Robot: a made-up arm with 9 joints. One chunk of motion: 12 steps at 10 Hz.
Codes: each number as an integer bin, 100 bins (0 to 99) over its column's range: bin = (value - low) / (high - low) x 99, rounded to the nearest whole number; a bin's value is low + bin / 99 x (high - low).
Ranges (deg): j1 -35..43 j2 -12..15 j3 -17..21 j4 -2..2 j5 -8..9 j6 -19..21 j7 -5..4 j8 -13..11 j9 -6..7
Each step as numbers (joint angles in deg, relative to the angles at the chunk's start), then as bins.
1 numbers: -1.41 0.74 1.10 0.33 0.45 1.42 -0.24 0.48 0.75
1 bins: 43 47 47 58 49 51 52 56 51
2 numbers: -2.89 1.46 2.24 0.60 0.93 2.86 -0.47 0.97 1.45
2 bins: 41 49 50 64 52 54 50 58 57
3 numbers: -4.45 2.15 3.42 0.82 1.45 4.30 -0.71 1.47 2.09
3 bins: 39 52 53 70 55 58 47 60 62
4 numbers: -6.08 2.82 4.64 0.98 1.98 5.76 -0.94 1.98 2.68
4 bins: 37 54 56 74 58 61 45 62 66
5 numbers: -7.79 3.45 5.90 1.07 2.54 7.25 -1.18 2.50 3.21
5 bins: 35 57 60 76 61 65 42 64 70
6 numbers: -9.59 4.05 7.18 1.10 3.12 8.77 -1.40 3.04 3.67
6 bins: 32 59 63 77 65 69 40 66 74
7 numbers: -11.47 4.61 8.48 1.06 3.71 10.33 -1.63 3.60 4.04
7 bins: 30 61 66 76 68 73 37 68 76
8 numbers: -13.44 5.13 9.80 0.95 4.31 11.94 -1.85 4.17 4.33
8 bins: 27 63 70 73 72 77 35 71 79
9 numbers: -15.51 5.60 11.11 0.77 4.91 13.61 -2.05 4.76 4.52
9 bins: 25 65 73 69 75 81 32 73 80
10 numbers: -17.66 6.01 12.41 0.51 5.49 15.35 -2.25 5.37 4.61
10 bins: 22 66 77 62 79 85 30 76 81
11 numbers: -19.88 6.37 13.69 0.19 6.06 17.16 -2.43 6.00 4.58
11 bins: 19 67 80 54 82 89 28 78 81
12 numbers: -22.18 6.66 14.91 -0.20 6.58 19.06 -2.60 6.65 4.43
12 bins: 16 68 83 45 85 94 26 81 79
